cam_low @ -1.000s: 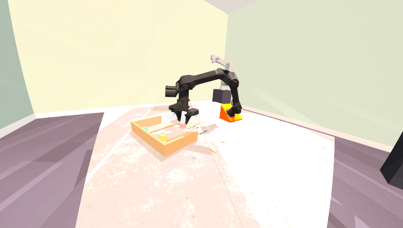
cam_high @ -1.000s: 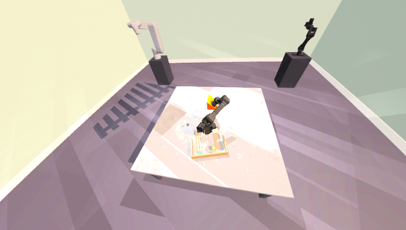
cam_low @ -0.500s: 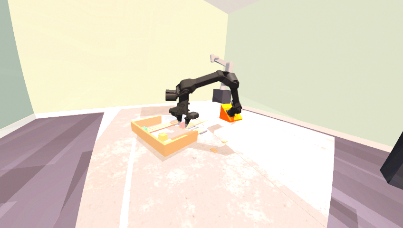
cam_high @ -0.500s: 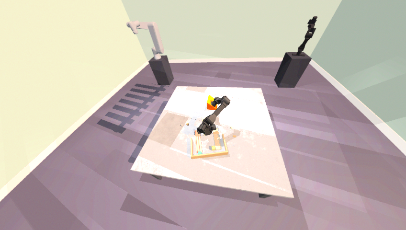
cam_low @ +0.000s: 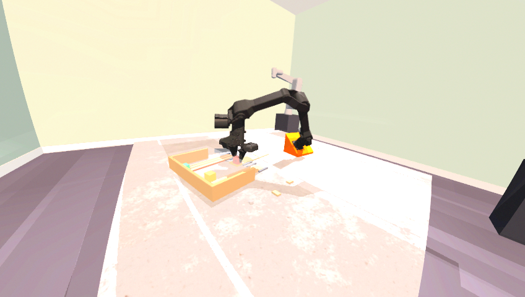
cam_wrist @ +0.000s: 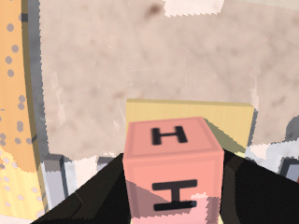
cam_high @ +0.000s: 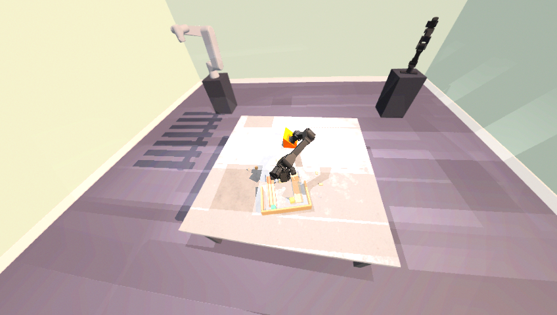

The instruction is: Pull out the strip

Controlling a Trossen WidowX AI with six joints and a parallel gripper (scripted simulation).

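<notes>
Right now the wide pale yellow strip is 100 mm behind my gripper tip, 30 mm to the right of it and 10 mm below it. From my gripper tip the other things lie so: pink cube marked h 10 mm above.
</notes>
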